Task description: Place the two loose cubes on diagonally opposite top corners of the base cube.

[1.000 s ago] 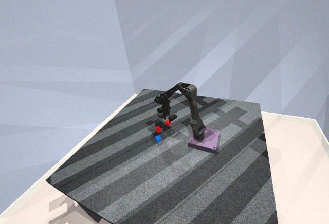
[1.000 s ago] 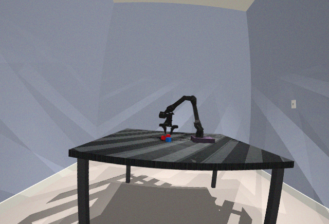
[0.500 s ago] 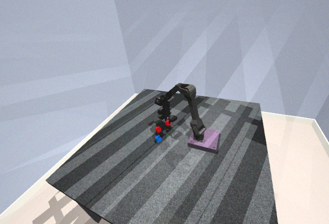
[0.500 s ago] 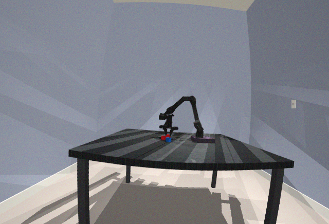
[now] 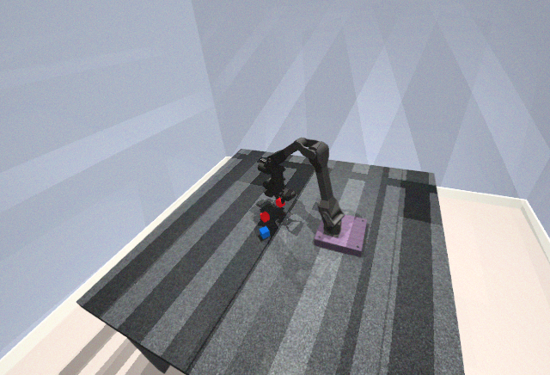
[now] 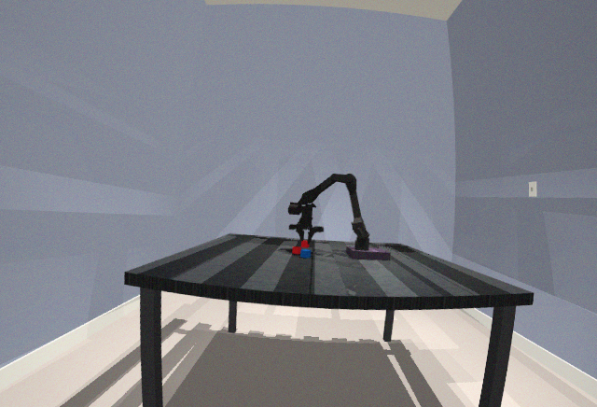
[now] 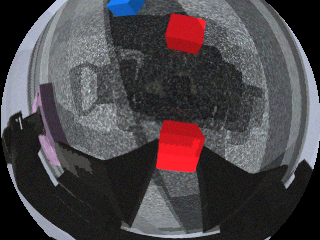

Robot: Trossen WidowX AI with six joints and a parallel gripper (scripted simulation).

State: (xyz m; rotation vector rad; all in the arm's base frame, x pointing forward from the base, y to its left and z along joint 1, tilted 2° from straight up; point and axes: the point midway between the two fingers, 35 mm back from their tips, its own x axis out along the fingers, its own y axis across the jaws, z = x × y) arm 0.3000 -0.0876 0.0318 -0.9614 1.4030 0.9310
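Now: gripper tip 20 mm past the blue cube, 200 mm to the right of it and 20 mm above it.
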